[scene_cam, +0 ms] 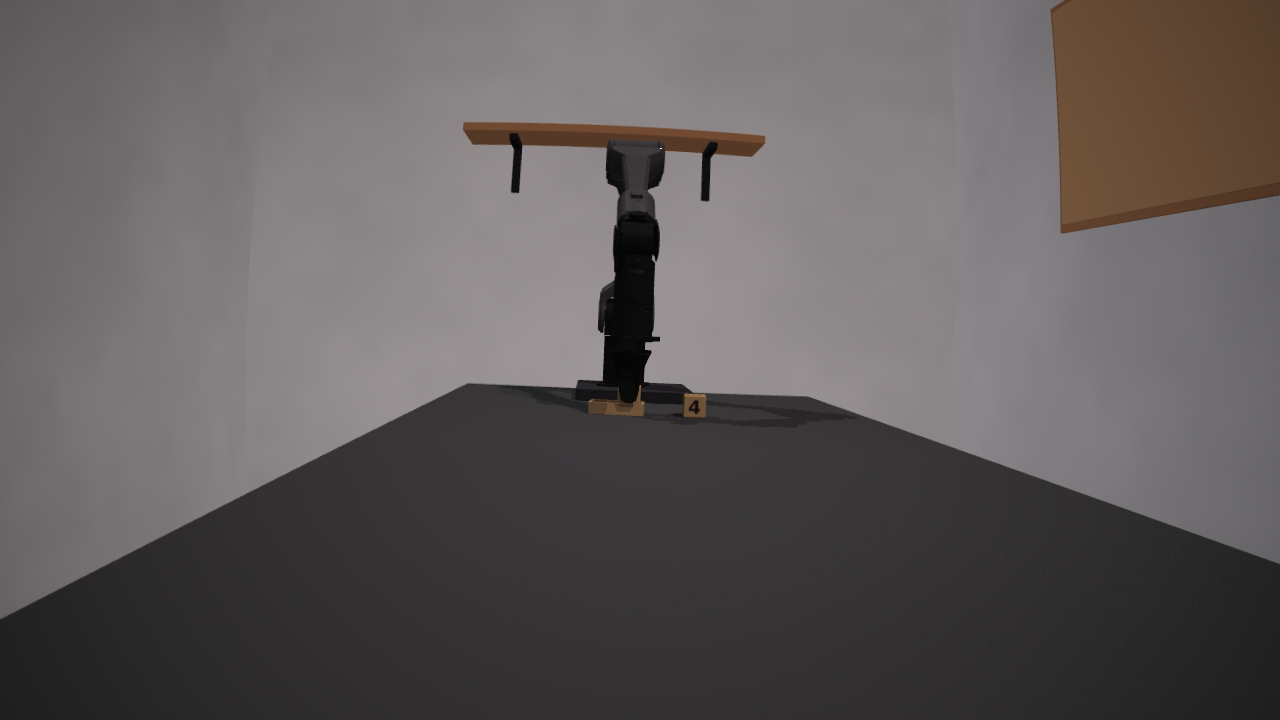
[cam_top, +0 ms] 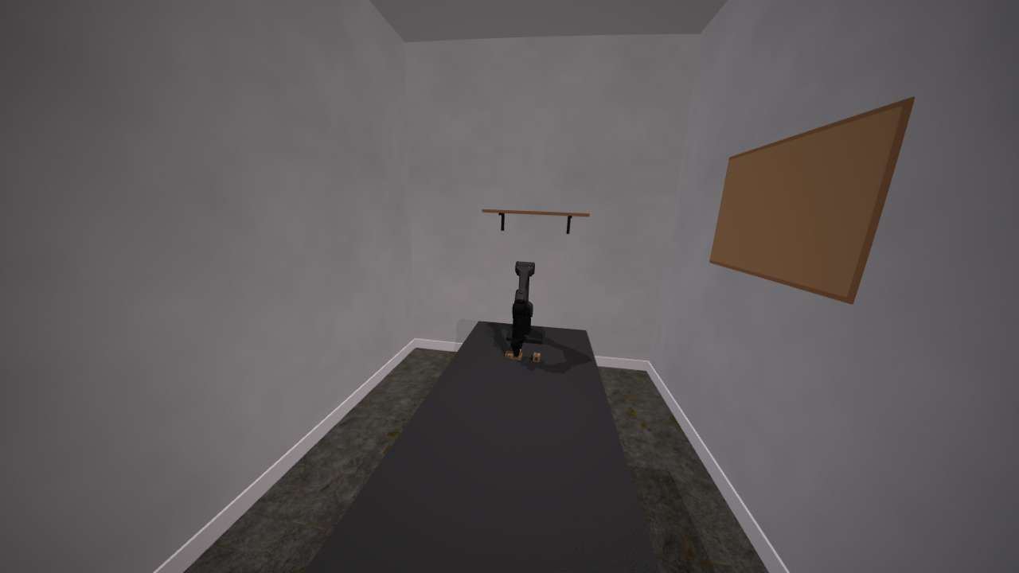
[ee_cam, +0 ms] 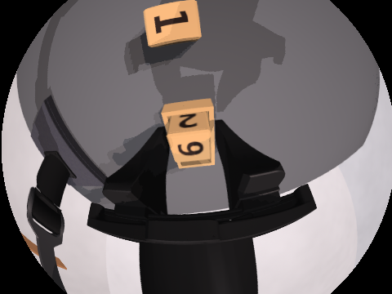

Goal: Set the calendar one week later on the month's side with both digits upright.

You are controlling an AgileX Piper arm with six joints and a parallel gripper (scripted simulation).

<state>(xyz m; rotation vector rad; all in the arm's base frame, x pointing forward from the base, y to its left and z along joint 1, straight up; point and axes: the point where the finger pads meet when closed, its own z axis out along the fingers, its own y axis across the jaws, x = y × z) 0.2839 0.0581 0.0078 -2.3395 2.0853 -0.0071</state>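
Now: hand 2 cm to the left of the wooden tray and 2 cm above it. From my hand the other things lie so: wooden cube (9 cm to the left, 1 cm below, 1 cm behind).
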